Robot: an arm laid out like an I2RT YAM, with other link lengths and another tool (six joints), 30 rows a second.
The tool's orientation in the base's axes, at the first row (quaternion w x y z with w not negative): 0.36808 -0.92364 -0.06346 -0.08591
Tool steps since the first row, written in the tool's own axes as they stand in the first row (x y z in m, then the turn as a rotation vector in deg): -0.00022 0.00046 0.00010 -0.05 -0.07 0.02; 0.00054 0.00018 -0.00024 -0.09 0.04 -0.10; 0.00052 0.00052 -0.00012 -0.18 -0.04 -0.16; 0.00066 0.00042 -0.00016 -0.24 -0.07 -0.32; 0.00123 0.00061 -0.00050 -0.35 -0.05 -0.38; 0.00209 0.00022 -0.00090 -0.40 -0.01 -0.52; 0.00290 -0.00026 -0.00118 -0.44 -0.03 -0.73; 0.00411 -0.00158 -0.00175 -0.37 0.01 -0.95; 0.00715 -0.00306 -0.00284 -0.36 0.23 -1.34; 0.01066 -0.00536 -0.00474 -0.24 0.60 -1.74; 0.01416 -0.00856 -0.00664 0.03 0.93 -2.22; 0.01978 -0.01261 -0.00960 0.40 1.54 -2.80
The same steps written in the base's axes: -0.00012 -0.00027 -0.00042 -0.06 0.06 0.02; 0.00053 -0.00027 0.00016 -0.09 -0.10 0.03; 0.00059 -0.00043 -0.00016 -0.20 -0.09 0.10; 0.00070 -0.00038 -0.00003 -0.28 -0.18 0.23; 0.00126 -0.00072 0.00020 -0.39 -0.25 0.23; 0.00198 -0.00067 0.00092 -0.45 -0.37 0.30; 0.00265 -0.00047 0.00161 -0.52 -0.51 0.45; 0.00354 0.00015 0.00315 -0.47 -0.68 0.60; 0.00612 0.00063 0.00554 -0.46 -1.11 0.73; 0.00892 0.00117 0.00916 -0.32 -1.65 0.79; 0.01155 0.00235 0.01338 -0.05 -2.20 0.97; 0.01598 0.00353 0.01936 0.36 -3.02 1.05
